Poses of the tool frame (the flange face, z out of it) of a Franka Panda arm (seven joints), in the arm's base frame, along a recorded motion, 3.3 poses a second.
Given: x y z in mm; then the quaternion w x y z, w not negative.
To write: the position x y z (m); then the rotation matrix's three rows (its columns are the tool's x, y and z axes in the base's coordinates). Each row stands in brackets. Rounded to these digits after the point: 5 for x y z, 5 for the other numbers.
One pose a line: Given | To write
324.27 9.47 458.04 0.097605 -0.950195 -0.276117 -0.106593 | [0.32427 0.00947 0.45804], [[0.82479 0.54554 0.14867], [0.50392 -0.82847 0.24435], [0.25647 -0.12662 -0.95822]]
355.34 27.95 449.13 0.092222 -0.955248 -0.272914 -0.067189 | [0.35534 0.02795 0.44913], [[0.84201 0.53379 0.07803], [0.50901 -0.83403 0.21286], [0.17870 -0.13952 -0.97396]]
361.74 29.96 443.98 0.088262 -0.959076 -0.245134 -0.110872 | [0.36174 0.02996 0.44398], [[0.85523 0.48978 0.16940], [0.45063 -0.86424 0.22366], [0.25594 -0.11494 -0.95983]]
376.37 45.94 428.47 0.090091 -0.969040 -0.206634 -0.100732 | [0.37637 0.04594 0.42847], [[0.89431 0.41862 0.15800], [0.38232 -0.89837 0.21623], [0.23246 -0.13297 -0.96347]]
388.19 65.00 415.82 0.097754 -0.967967 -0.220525 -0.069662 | [0.38819 0.06500 0.41582], [[0.89303 0.44054 0.09175], [0.41330 -0.88363 0.21997], [0.17798 -0.15852 -0.97118]]
